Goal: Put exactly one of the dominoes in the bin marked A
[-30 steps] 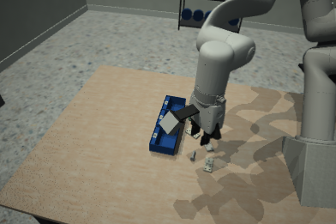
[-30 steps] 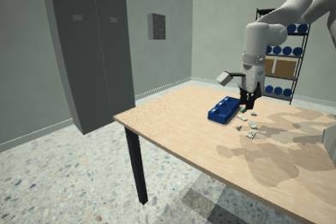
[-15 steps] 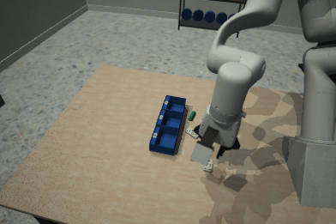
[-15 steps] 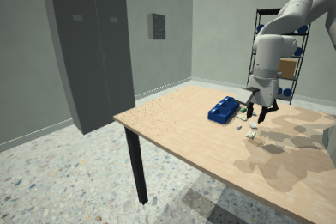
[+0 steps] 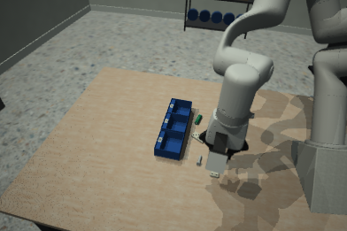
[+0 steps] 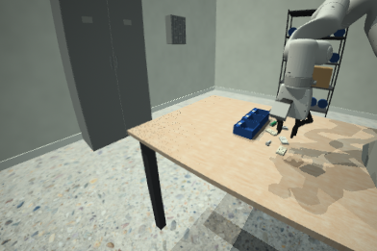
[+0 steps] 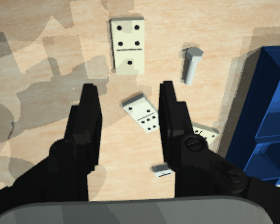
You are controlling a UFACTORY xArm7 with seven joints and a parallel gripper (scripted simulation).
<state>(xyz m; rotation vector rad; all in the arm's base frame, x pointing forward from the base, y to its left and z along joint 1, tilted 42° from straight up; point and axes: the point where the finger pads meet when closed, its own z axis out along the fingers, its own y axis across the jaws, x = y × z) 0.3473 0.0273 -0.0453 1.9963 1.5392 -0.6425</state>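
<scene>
The white domino is 80 mm below my hand. The rest, counted from my hand: grey bolt: 50 mm ahead, 30 mm to the right, 80 mm below; then blue bin: 130 mm ahead, 160 mm to the right, 70 mm below; then green battery: 50 mm ahead, 220 mm to the right, 80 mm below.
</scene>
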